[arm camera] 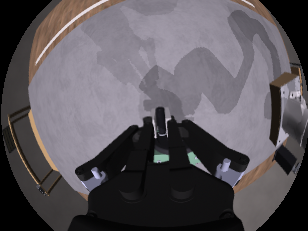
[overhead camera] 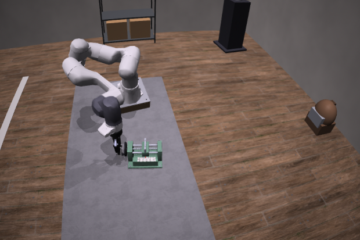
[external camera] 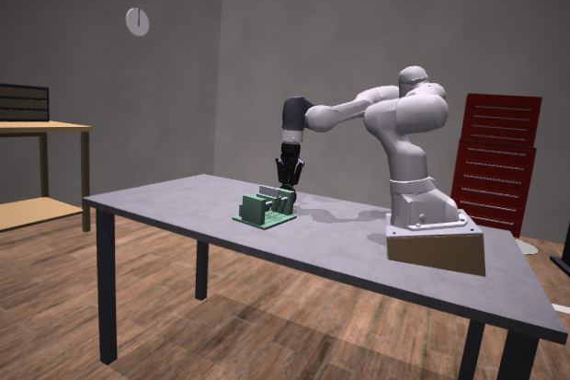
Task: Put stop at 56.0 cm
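My hand is 2 cm to the right of the black handwheel and 1 cm above it. The rest, counted from my hand: stop carriage: 3 cm ahead, 15 cm to the left, 2 cm above.
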